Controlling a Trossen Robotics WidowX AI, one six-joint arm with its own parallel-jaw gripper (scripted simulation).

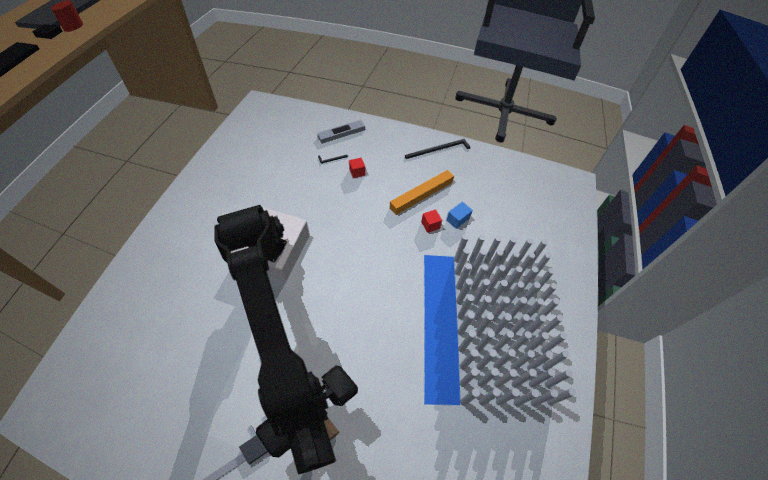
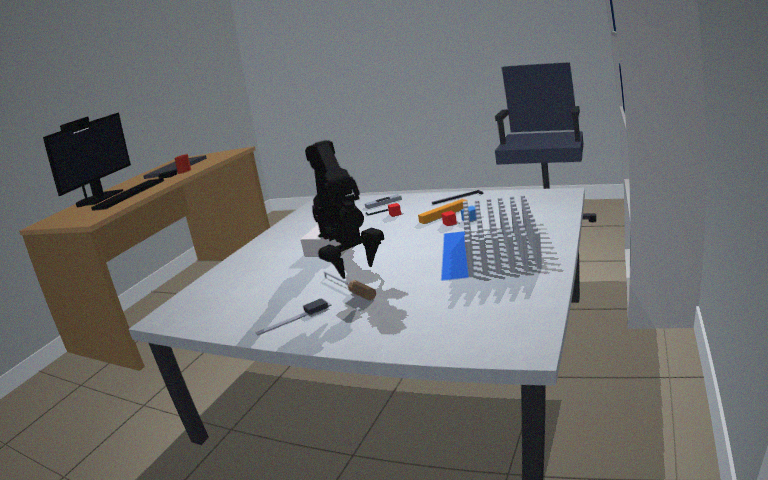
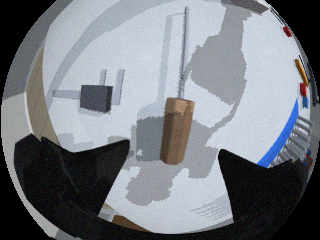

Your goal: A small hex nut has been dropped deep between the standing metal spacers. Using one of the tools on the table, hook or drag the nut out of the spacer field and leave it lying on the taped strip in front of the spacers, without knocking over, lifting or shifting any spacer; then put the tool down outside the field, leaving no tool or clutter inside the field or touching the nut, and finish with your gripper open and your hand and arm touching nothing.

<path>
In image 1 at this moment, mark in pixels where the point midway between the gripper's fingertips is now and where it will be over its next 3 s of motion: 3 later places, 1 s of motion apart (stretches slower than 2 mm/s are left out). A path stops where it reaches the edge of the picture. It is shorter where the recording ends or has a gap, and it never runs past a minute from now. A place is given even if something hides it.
My gripper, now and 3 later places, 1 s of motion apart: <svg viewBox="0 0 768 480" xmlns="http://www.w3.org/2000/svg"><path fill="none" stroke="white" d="M314 416L317 420L320 422L315 418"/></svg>
</path>
